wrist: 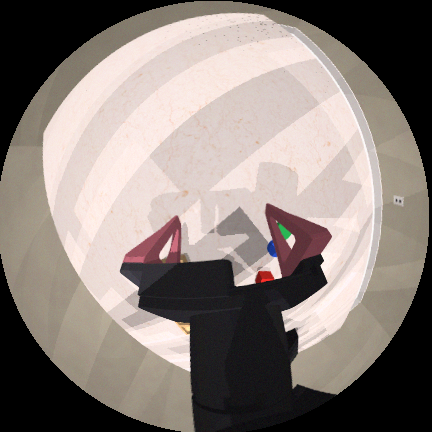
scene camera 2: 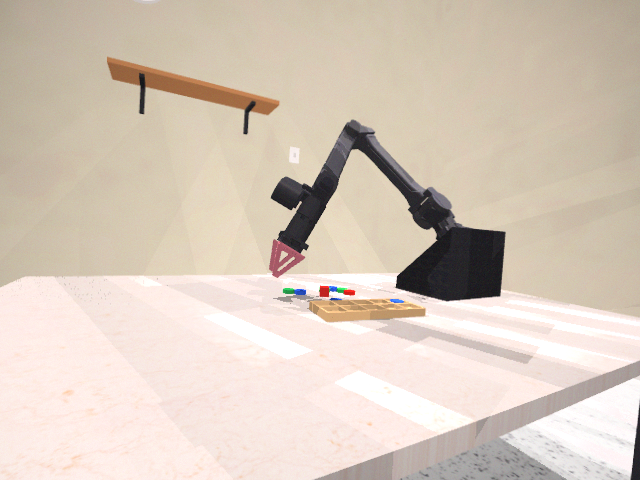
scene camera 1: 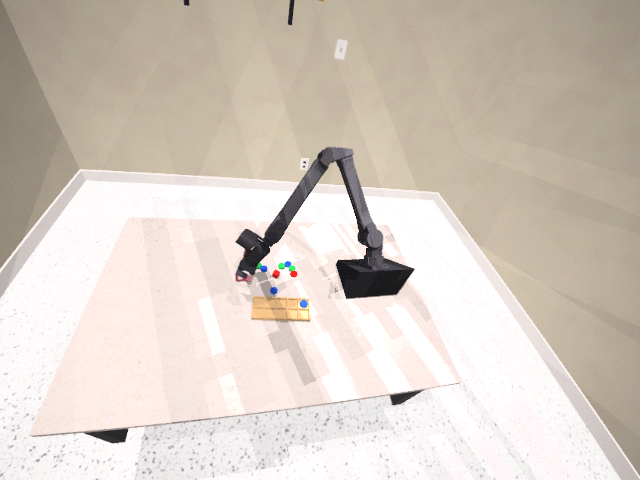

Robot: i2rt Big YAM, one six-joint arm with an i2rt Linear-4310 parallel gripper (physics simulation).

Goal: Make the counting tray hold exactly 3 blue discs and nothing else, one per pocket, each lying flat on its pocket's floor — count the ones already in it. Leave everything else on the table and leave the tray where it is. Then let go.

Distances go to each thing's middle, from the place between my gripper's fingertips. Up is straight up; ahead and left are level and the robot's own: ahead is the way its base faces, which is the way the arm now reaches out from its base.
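Labels:
Wooden counting tray (scene camera 2: 360,309): my gripper 17 cm to the right of it, 15 cm past it, 6 cm above it.

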